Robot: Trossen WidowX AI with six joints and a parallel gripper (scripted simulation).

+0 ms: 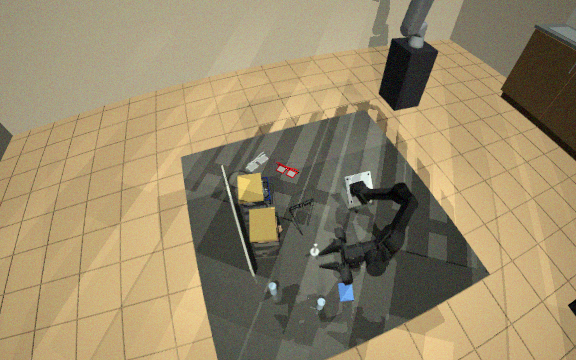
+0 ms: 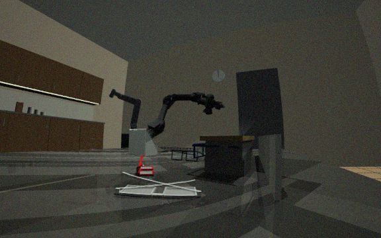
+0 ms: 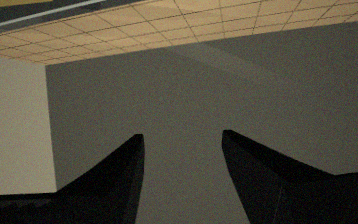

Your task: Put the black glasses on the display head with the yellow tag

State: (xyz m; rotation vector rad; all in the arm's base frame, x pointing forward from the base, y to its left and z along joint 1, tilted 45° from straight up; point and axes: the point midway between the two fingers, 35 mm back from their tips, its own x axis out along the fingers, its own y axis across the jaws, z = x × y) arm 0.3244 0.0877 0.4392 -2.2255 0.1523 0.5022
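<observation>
The peg is 60 mm behind my gripper tip, 150 mm to the right of it and 300 mm below it. Round my gripper tip: blue card (130 mm behind, 70 mm to the left, 320 mm below); thin white panel (240 mm ahead, 420 mm to the right, 270 mm below).
</observation>
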